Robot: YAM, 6 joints.
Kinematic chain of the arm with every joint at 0, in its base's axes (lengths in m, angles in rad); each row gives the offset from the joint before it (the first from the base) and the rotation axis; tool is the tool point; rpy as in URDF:
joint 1: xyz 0 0 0.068 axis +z
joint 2: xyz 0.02 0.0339 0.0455 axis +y
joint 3: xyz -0.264 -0.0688 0 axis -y
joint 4: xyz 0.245 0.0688 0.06 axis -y
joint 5: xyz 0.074 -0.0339 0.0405 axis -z
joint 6: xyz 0.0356 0 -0.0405 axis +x
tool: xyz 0 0 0 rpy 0 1.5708 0
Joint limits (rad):
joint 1: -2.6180..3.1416
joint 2: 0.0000..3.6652
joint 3: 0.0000..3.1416
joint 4: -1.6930..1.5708
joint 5: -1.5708..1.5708
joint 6: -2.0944..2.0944
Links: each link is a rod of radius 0.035 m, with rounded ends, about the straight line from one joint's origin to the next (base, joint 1, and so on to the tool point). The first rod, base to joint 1, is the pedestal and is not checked.
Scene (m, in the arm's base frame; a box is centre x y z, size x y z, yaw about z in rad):
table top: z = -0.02
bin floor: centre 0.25 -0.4 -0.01 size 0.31 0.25 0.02 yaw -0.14
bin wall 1: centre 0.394 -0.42 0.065 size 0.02 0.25 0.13 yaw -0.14
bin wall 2: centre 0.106 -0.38 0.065 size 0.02 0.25 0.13 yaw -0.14
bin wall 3: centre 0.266 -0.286 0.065 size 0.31 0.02 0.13 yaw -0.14
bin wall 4: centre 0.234 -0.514 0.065 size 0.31 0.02 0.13 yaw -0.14
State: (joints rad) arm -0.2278 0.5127 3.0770 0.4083 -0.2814 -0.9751
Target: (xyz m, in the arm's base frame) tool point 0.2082 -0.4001 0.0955
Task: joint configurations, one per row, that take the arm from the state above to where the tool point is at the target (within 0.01 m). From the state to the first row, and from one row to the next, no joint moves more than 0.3 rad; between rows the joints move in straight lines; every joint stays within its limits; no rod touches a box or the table.
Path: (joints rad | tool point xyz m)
1: -0.3743 0.7958 2.7928 0.3250 -0.2682 -0.9751 | -0.3638 0.1530 0.5796
2: -0.5208 1.0789 2.5085 0.2417 -0.2550 -0.9751 | -0.1174 0.0777 0.7051
3: -0.6673 1.3620 2.2243 0.1584 -0.2418 -0.9751 | 0.1120 -0.0774 0.6894
4: -0.8138 1.6450 1.9400 0.0750 -0.2286 -0.9751 | 0.2516 -0.2546 0.5447
5: -0.9603 1.9281 1.6558 -0.0083 -0.2154 -0.9751 | 0.2751 -0.3799 0.3226
6: -1.1068 2.2112 1.3715 -0.0916 -0.2022 -0.9751 | 0.2082 -0.4001 0.0955

